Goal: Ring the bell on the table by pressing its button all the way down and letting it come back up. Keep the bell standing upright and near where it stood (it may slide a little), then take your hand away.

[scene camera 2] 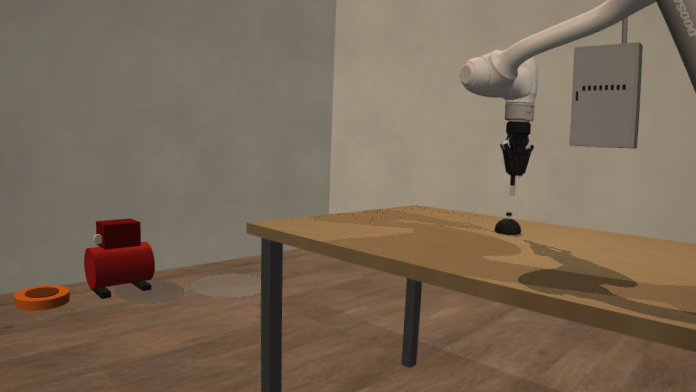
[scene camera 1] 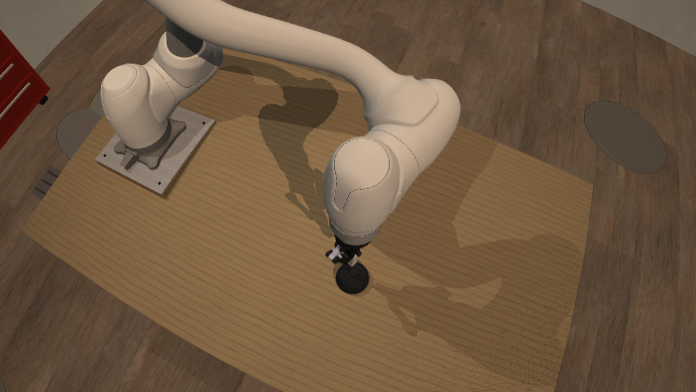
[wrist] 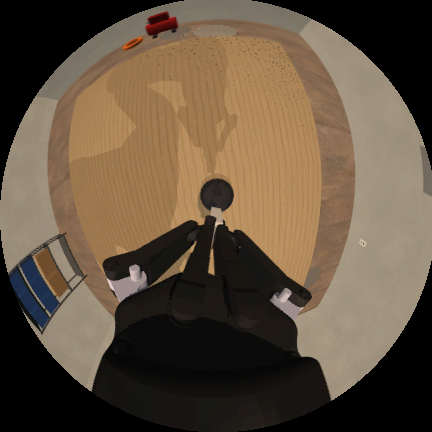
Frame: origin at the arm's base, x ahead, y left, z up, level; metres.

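Where they show: gripper, fingertip midpoint: (scene camera 2: 513, 196) (scene camera 1: 349, 260) (wrist: 214, 214); arm's base at its link origin: (scene camera 1: 150, 138).
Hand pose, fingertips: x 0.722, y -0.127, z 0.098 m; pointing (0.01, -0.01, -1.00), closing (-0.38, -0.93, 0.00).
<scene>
Each offset is from my fingertips to the centre of the thing. Level surfaces: height alone.
The black domed bell @[dy -0.008, dx +0.016, dz -0.089 m] (scene camera 1: 352, 278) (scene camera 2: 507, 227) (wrist: 217, 195) stands upright on the wooden table. Its small button @[dy -0.008, dx +0.016, dz -0.061 m] (scene camera 2: 509, 214) is up on its stem, with a gap visible between it and the dome in scene camera 2. My gripper (scene camera 1: 353, 260) (scene camera 2: 512, 190) (wrist: 214, 214) is shut and empty, pointing down. Its pale fingertips hang above the button, apart from it, with open air between them in scene camera 2. In the wrist view the fingertips overlap the bell's near rim, and the button is hard to make out against the dark dome.
The table @[dz -0.122 m] (scene camera 1: 225, 240) (scene camera 2: 350, 240) (wrist: 270, 150) carries the arm's metal base plate (scene camera 1: 112, 164) at its far left in scene camera 1. A red tool cabinet (scene camera 1: 20, 95) stands beyond it. A red compressor (scene camera 2: 120, 262) and an orange ring (scene camera 2: 25, 302) are on the floor.
</scene>
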